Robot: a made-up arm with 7 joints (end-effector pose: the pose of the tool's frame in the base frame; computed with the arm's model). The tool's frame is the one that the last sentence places. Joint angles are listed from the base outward.
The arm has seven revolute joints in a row. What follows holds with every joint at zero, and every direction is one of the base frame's.
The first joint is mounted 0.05 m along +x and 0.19 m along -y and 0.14 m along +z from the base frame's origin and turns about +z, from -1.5 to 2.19 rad.
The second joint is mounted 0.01 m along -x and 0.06 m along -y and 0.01 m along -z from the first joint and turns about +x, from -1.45 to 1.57 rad.
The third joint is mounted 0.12 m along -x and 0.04 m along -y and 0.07 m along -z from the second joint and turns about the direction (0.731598, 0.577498, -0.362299), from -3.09 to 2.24 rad.
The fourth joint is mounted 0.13 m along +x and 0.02 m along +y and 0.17 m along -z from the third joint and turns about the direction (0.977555, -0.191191, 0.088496), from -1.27 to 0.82 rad.
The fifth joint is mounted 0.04 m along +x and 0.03 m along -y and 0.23 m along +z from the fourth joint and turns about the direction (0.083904, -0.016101, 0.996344), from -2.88 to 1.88 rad.
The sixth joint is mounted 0.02 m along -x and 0.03 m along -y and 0.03 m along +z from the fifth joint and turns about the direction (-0.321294, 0.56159, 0.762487), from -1 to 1.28 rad.
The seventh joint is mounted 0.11 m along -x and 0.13 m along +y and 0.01 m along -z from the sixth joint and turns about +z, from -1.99 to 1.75 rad.
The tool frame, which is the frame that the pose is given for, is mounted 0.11 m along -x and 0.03 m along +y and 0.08 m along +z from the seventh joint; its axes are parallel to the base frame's.
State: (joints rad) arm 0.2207 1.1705 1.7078 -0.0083 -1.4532 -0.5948 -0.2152
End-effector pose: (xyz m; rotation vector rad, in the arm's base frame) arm 0.2233 0.0598 -0.0469 -0.3959 2.3197 -0.7607
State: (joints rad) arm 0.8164 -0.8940 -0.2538 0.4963 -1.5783 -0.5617 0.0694
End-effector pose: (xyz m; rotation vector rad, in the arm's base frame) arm 0.1164 -0.0105 0.1684 -0.0271 -1.0374 -0.7697
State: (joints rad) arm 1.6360 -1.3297 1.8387 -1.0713 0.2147 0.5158 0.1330
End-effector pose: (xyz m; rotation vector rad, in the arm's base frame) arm 0.0331 0.0110 0.2134 -1.3738 0.9416 1.0760
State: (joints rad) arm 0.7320 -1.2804 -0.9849 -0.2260 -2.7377 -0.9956 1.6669
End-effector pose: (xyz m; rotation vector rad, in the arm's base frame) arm 0.0654 -0.0845 -0.0225 -0.6628 -2.5623 -0.6012
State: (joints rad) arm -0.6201 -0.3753 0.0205 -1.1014 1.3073 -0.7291 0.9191
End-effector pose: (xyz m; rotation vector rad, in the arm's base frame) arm 0.0663 -0.0735 0.1241 -0.2172 0.8914 0.7508
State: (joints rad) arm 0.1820 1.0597 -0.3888 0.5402 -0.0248 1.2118 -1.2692
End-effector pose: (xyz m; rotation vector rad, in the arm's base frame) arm -0.1666 -0.4489 0.0573 0.6145 0.1141 0.0776
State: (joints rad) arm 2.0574 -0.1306 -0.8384 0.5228 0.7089 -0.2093 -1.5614
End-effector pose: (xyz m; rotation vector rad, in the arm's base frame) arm 0.2578 -0.3599 0.2074 0.4696 -0.0721 1.5792
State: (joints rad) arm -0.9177 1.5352 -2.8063 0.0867 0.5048 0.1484 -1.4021
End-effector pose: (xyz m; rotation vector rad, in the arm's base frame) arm 0.0398 0.0599 -0.0185 -1.1348 -1.6290 -1.4824
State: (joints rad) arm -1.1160 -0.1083 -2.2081 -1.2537 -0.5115 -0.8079 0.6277
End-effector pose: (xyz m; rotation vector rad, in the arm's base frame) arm 0.1186 -0.4674 -0.1487 2.7466 0.8862 -0.4849
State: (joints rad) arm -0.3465 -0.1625 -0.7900 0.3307 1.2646 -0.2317 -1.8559
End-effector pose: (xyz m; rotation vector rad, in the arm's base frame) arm -0.2043 -0.2304 0.2319 -0.1302 -0.3417 -0.6425
